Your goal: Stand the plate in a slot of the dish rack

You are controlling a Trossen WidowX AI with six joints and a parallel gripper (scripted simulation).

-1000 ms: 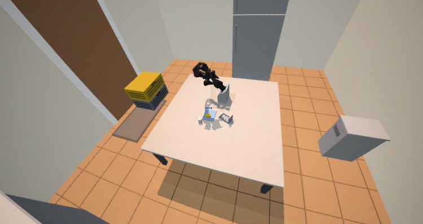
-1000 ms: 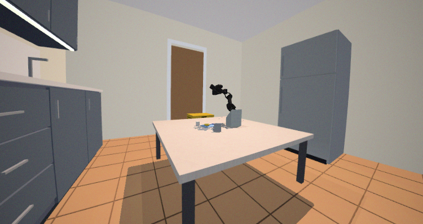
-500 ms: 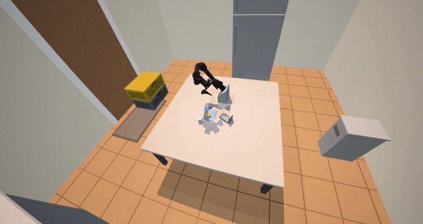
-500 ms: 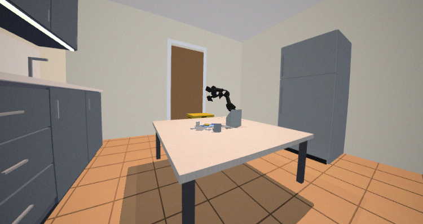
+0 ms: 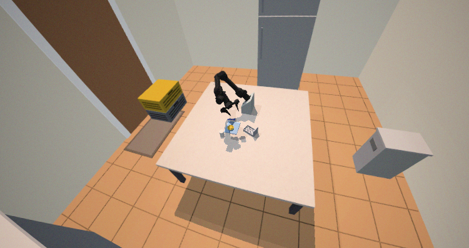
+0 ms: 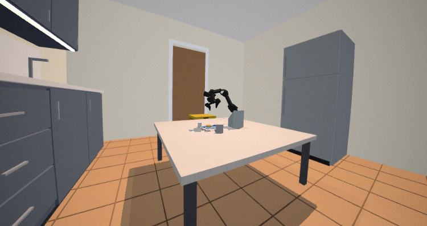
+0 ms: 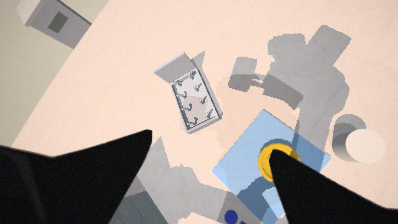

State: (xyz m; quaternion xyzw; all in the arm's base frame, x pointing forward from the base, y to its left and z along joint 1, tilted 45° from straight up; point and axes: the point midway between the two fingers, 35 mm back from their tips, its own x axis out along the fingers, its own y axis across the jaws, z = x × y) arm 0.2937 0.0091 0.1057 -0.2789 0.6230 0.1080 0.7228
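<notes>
Now: gripper tip 2 cm short of the yellow plate, 6 cm to the left of it and 19 cm above it. From my gripper tip the other things lie so: grey dish rack 1 cm ahead, 14 cm to the left, 19 cm below; then light blue mat 4 cm to the right, 21 cm below.
</notes>
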